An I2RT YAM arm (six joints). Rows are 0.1 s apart.
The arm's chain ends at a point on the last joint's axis. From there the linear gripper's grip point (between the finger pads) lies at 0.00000 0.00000 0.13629 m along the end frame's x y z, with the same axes.
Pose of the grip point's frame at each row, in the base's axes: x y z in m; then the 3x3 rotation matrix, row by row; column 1 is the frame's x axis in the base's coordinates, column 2 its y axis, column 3 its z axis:
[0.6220 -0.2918 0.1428], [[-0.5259 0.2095 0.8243], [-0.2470 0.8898 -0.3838], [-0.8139 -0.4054 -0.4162]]
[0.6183 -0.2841 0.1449], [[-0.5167 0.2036 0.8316], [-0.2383 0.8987 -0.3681], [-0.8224 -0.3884 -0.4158]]
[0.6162 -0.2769 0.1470], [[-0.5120 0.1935 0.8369], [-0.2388 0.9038 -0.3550], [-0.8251 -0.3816 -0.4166]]
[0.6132 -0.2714 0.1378], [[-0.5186 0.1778 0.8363], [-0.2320 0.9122 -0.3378], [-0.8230 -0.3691 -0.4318]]
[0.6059 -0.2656 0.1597], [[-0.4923 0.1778 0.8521], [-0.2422 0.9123 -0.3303], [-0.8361 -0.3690 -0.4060]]
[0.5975 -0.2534 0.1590], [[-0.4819 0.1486 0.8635], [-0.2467 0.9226 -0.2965], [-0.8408 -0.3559 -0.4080]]
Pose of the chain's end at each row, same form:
[0.5097 -0.2395 0.1995], [[-0.5259 0.2095 0.8243], [-0.2470 0.8898 -0.3838], [-0.8139 -0.4054 -0.4162]]
[0.5050 -0.2339 0.2016], [[-0.5167 0.2036 0.8316], [-0.2383 0.8987 -0.3681], [-0.8224 -0.3884 -0.4158]]
[0.5021 -0.2285 0.2038], [[-0.5120 0.1935 0.8369], [-0.2388 0.9038 -0.3550], [-0.8251 -0.3816 -0.4166]]
[0.4992 -0.2254 0.1967], [[-0.5186 0.1778 0.8363], [-0.2320 0.9122 -0.3378], [-0.8230 -0.3691 -0.4318]]
[0.4898 -0.2206 0.2150], [[-0.4923 0.1778 0.8521], [-0.2422 0.9123 -0.3303], [-0.8361 -0.3690 -0.4060]]
[0.4798 -0.2130 0.2146], [[-0.4819 0.1486 0.8635], [-0.2467 0.9226 -0.2965], [-0.8408 -0.3559 -0.4080]]

